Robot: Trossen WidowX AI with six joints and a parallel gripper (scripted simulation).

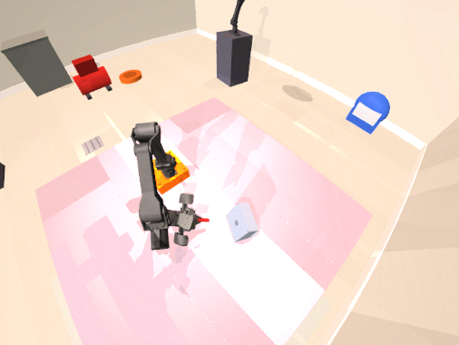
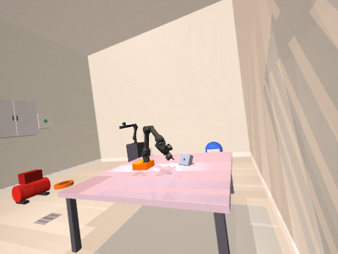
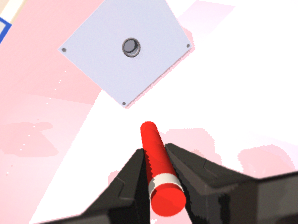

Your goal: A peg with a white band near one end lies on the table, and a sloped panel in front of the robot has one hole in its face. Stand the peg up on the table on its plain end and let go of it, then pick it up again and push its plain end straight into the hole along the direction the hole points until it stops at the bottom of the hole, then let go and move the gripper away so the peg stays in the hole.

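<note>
Now: gripper tip 90 mm short of the sloped panel, 140 mm to the right of it and 60 mm above it. From my gripper tip the other things lie so: peg: 10 mm to the right, 10 mm above.
</note>
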